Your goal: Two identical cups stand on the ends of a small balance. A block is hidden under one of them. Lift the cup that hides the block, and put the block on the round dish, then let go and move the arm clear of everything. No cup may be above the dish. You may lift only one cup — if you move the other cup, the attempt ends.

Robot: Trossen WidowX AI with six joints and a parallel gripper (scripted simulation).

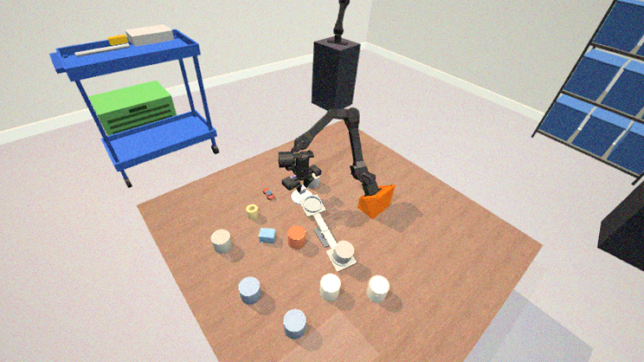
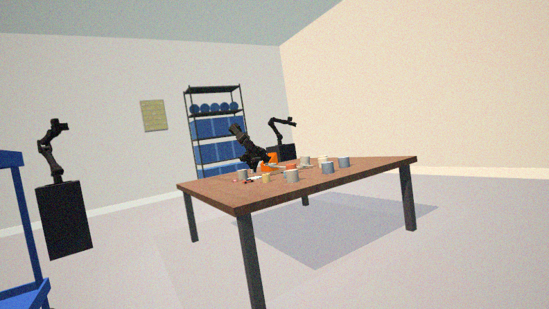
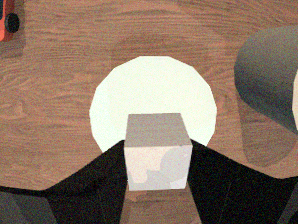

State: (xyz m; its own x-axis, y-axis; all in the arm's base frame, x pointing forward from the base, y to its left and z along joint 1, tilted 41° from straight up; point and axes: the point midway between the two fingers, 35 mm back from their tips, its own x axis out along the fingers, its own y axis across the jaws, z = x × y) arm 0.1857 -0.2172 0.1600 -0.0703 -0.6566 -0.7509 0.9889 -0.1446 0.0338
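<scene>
Right now the round white dish is 4 cm below my gripper tip. Round my gripper tip: red toy car: 12 cm to the right, 10 cm ahead, 3 cm below; then yellow ring: 24 cm ahead, 7 cm to the right, 2 cm below; then grey block: 1 cm above.
</scene>
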